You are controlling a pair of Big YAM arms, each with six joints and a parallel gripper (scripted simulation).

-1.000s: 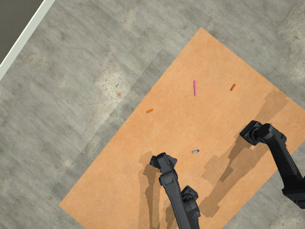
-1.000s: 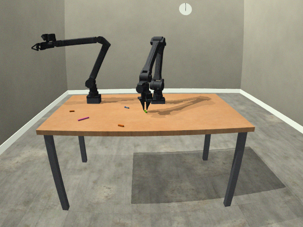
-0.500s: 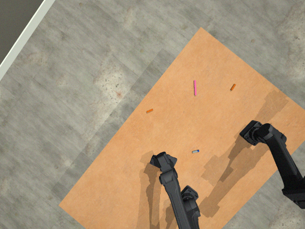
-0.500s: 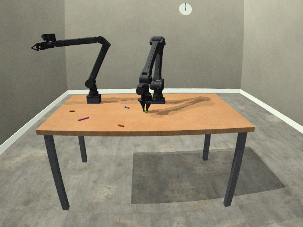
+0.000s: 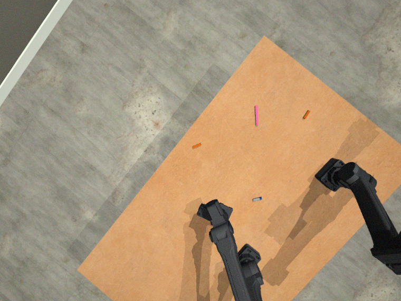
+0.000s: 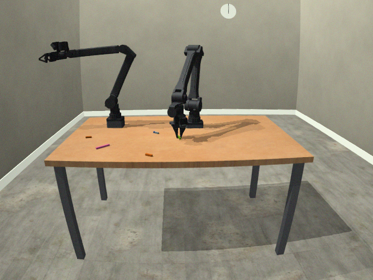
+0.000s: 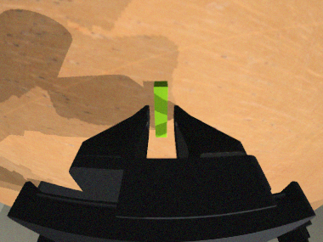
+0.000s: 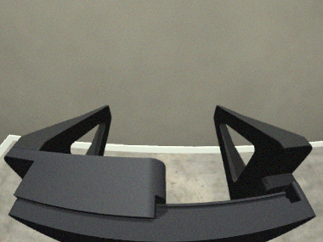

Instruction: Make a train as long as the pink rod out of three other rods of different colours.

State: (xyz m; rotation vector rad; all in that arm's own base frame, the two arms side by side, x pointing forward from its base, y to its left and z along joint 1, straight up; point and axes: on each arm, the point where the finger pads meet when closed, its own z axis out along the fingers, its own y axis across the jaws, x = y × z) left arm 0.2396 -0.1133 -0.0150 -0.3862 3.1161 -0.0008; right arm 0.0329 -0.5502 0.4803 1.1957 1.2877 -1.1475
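The lime rod is right at my left hand. From my left hand the other things lie so: pink rod 430 mm to the right, 180 mm ahead; grey rod 150 mm to the right, 90 mm behind; blue rod 160 mm to the right, 100 mm behind.
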